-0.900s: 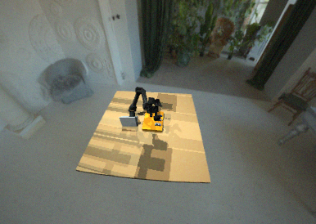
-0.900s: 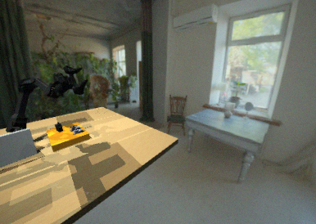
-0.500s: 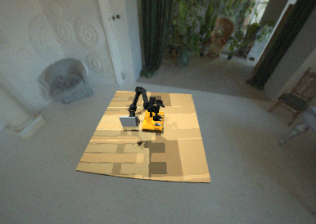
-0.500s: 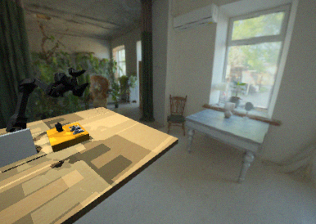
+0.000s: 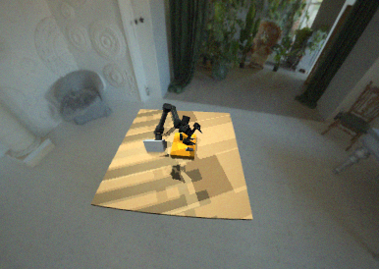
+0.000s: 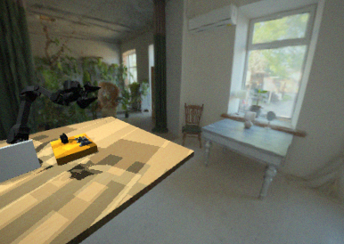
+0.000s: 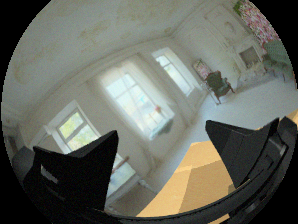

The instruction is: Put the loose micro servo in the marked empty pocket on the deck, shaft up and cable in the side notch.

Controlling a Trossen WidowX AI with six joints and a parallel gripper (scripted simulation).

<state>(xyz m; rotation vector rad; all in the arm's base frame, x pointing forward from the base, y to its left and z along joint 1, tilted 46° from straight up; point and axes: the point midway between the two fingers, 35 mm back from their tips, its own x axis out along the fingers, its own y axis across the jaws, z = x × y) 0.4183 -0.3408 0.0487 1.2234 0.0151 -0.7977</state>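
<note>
Now: the orange deck 400 mm below my gripper tip, 250 mm to the left of it and 190 mm behind it.
</note>
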